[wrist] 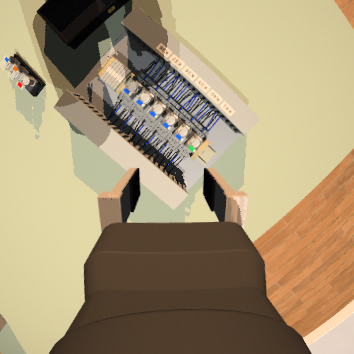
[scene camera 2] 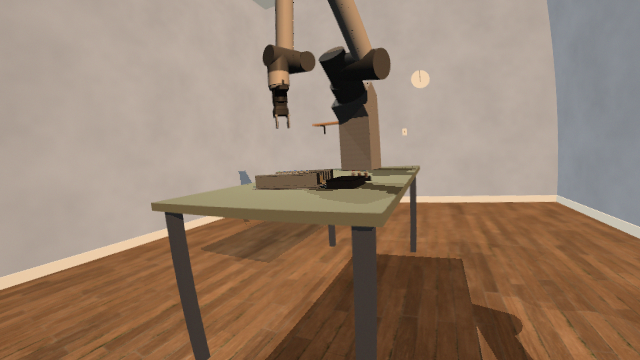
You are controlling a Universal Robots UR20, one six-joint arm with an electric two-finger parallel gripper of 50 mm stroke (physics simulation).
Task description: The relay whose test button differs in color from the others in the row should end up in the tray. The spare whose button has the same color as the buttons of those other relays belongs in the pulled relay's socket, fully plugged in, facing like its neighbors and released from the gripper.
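Frame: origin at the arm's base, x ahead, y left, z up, level; metres.
Seen in the pictures: gripper, between the fingertips: (wrist: 171,180) (scene camera 2: 283,128); arm's base, origin of its link: (scene camera 2: 351,93).
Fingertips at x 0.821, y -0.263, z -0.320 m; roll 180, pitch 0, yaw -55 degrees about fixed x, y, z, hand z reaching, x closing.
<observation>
Pixels of each thing's top centre, then the offset from my fingertips to it. "spot": a spot on its surface instead. Level surfaces: height alone.
- green-buttoned relay, centre of its top: (wrist: 193,144) dy -0.031, dx +0.028, dz -0.211 m
- dark holder, a spot on its surface: (wrist: 35,84) spot: dy +0.305, dx -0.055, dz -0.257 m
- blue-buttoned spare, centre of its top: (wrist: 3,62) dy +0.385, dx -0.048, dz -0.232 m
- orange-buttoned spare, centre of its top: (wrist: 12,71) dy +0.353, dx -0.054, dz -0.232 m
- red-buttoned spare, centre of its top: (wrist: 21,81) dy +0.322, dx -0.060, dz -0.232 m
- black tray, centre of its top: (scene camera 2: 346,177) dy +0.316, dx +0.139, dz -0.245 m
- label strip, a spot on its surface: (wrist: 195,79) spot: dy +0.034, dx +0.121, dz -0.217 m
- green table, height of its surface: dz -0.280 m
In the wrist view a row of relays in the cabinet (wrist: 117,152) (scene camera 2: 287,181) shows several blue-buttoned ones, such as one relay (wrist: 157,109) mid-row, and one green-buttoned relay (wrist: 195,143) at the row's lower-right end. Three spares stand in a dark holder (wrist: 35,84) at the upper left: a blue-buttoned spare (wrist: 10,62), an orange-buttoned spare (wrist: 18,71) and a red-buttoned spare (wrist: 25,81). The black tray (wrist: 75,25) (scene camera 2: 346,183) lies at the top left. My gripper (wrist: 171,180) (scene camera 2: 283,124) is open and empty, high above the table, with the cabinet below and ahead of its fingers.
The cabinet's side walls rise along both sides of the relay row, with blue wires and a label strip (wrist: 195,79) beside it. The green table (scene camera 2: 240,202) (wrist: 40,210) carries the cabinet, tray and spare holder. Wood floor shows beyond its edge in the wrist view.
</observation>
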